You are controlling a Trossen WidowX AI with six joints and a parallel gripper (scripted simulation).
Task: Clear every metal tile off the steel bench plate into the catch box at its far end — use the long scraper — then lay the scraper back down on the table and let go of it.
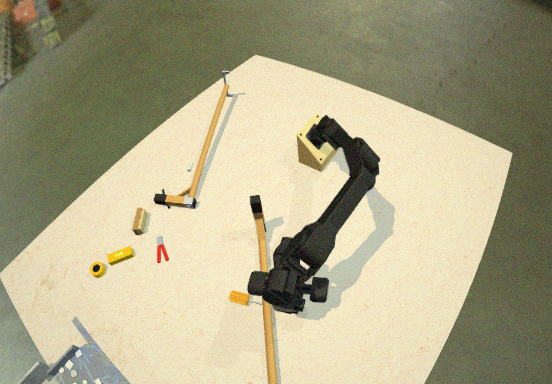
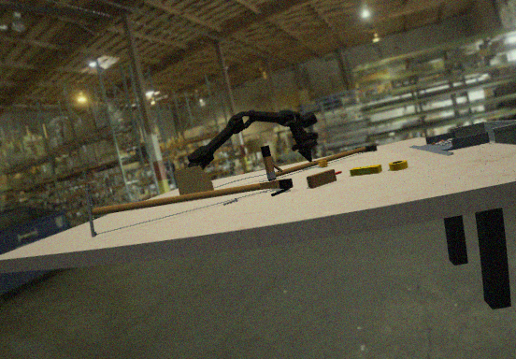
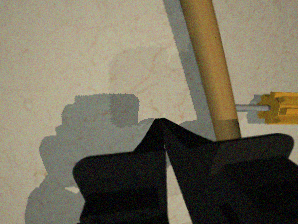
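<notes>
Now: gripper tip 120 mm to the left of the screwdriver, 40 mm short of it and 10 mm above it. From my gripper tip the other things lie so: yellow tape roll (570 mm to the right, 220 mm ahead, 10 mm below); then yellow level (540 mm to the right, 130 mm ahead, 10 mm below); then wooden block (550 mm to the right, 10 mm below).
</notes>
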